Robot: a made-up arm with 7 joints.
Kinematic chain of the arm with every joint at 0, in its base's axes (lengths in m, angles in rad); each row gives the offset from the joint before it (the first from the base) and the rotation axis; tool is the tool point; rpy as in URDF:
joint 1: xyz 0 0 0.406 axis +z
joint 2: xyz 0 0 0 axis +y
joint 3: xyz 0 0 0.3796 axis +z
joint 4: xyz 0.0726 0 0 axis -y
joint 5: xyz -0.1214 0 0.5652 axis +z
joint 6: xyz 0 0 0 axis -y
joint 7: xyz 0.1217 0 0 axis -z
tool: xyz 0 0 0 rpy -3.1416 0 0
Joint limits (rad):
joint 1: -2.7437..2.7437
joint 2: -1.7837..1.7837
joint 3: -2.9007..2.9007
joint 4: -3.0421..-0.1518
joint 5: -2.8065..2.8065
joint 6: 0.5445..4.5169
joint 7: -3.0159..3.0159
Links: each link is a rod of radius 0.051 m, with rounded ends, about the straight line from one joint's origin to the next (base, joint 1, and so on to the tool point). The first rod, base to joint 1, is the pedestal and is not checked.
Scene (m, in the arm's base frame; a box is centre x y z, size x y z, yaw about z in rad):
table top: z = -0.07
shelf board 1: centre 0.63 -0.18 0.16 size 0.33 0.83 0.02 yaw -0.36
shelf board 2: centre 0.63 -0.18 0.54 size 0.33 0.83 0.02 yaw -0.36
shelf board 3: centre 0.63 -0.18 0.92 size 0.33 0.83 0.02 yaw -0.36
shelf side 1: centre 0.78 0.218 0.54 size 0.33 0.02 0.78 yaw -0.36
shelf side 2: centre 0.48 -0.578 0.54 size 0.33 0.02 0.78 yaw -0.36
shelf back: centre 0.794 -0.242 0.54 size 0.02 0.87 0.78 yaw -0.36
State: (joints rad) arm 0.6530 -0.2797 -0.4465 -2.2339 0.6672 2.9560 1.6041
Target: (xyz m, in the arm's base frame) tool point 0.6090 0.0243 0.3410
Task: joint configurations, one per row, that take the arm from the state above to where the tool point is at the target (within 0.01 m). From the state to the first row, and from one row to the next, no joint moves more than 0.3 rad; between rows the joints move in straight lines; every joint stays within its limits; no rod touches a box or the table.
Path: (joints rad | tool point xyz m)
1: 0.6822 -0.5260 -0.3217 -2.4437 0.6894 3.0835 1.6041 | 0.5049 0.0692 0.7507
2: 0.7114 -0.7723 -0.1969 -2.6534 0.7116 3.2111 1.6041 | 0.3932 0.1014 0.7439
3: 0.7125 -0.4874 -0.2471 -2.7958 0.7231 3.1432 1.6041 | 0.4413 0.1280 0.5370
4: 0.7135 -0.2025 -0.2973 -2.9382 0.7346 3.0754 1.6041 | 0.4104 0.0990 0.3410
5: 0.6584 -0.0079 -0.3696 -2.7118 0.7055 2.9543 1.6041 | 0.5120 0.0714 0.3433
6: 0.6033 0.1867 -0.4418 -2.4854 0.6764 2.8333 1.6041 | 0.6090 0.0243 0.3410

